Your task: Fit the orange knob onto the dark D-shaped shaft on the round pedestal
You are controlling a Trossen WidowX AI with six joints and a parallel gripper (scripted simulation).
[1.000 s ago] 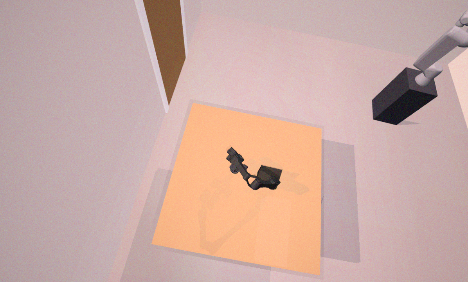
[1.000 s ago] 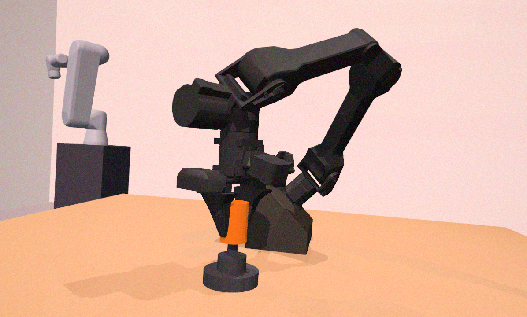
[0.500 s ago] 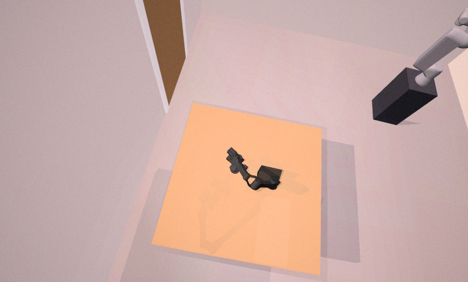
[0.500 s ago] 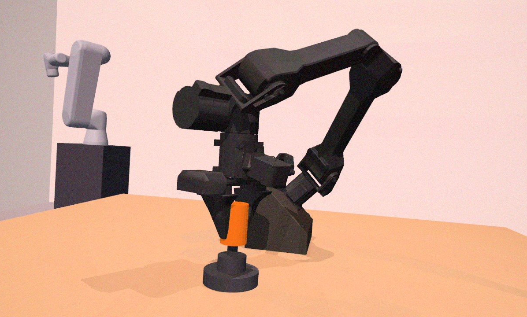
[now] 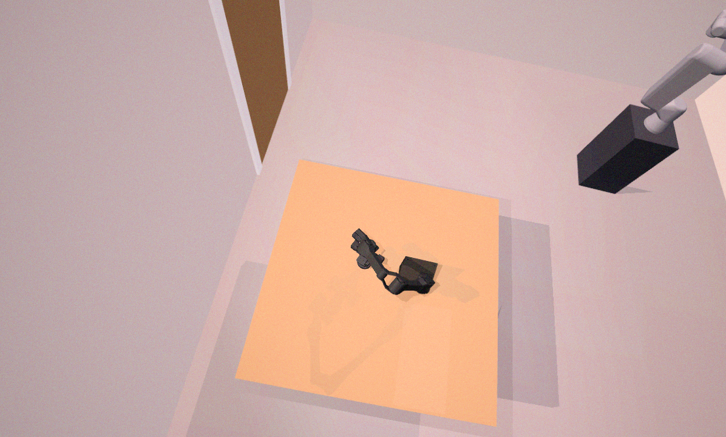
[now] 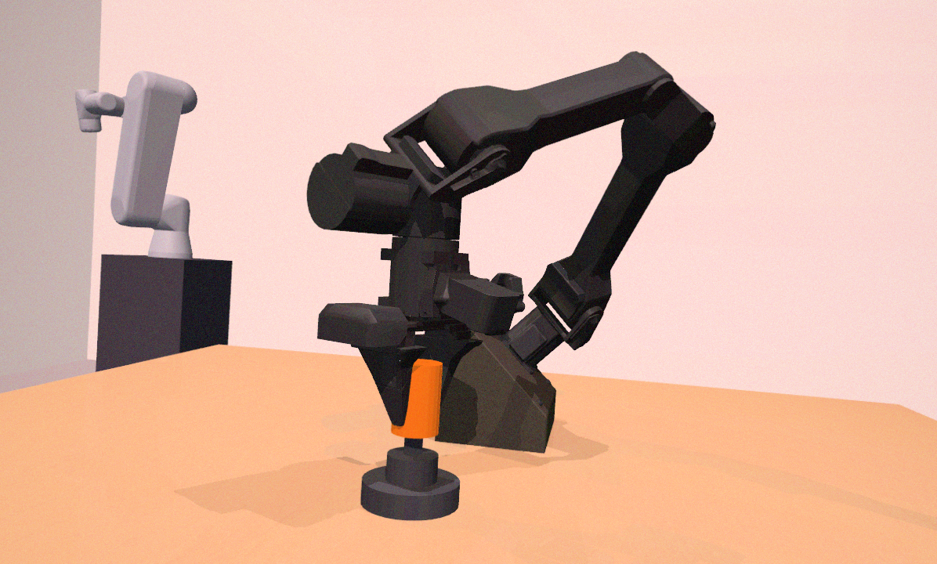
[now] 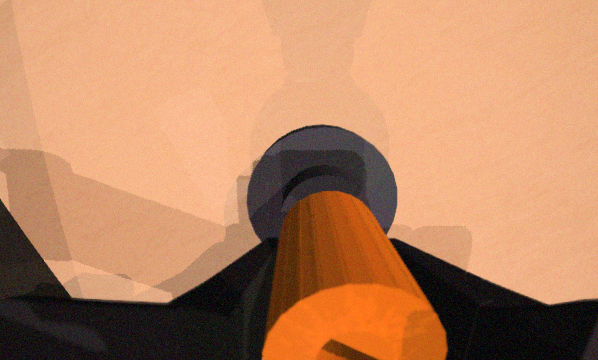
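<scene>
My gripper tip is now 2 cm below the orange knob. Round my gripper tip: round dark pedestal 4 cm below.
</scene>
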